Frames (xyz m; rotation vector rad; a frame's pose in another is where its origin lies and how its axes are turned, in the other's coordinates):
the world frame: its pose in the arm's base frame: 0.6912 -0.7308 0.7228 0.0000 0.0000 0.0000
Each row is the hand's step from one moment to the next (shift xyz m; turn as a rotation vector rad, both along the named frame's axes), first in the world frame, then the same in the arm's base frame.
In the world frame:
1: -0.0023 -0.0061 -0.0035 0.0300 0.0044 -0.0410
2: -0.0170 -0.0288 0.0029 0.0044 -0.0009 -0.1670
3: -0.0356 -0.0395 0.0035 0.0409 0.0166 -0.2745
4: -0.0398 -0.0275 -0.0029 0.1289 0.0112 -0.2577
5: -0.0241 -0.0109 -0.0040 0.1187 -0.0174 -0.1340
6: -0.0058 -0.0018 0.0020 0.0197 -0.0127 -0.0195
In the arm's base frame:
1: -0.0023 -0.0061 -0.0035 0.0300 0.0044 -0.0410
2: -0.0170 -0.0288 0.0029 0.0044 -0.0009 -0.1670
3: -0.0356 -0.0395 0.0035 0.0409 0.0166 -0.2745
4: -0.0398 -0.0275 -0.0029 0.1289 0.0112 -0.2577
5: -0.0241 -0.0109 -0.0040 0.1187 -0.0174 -0.1340
6: -0.0058 -0.0018 0.0020 0.0197 -0.0127 -0.0195

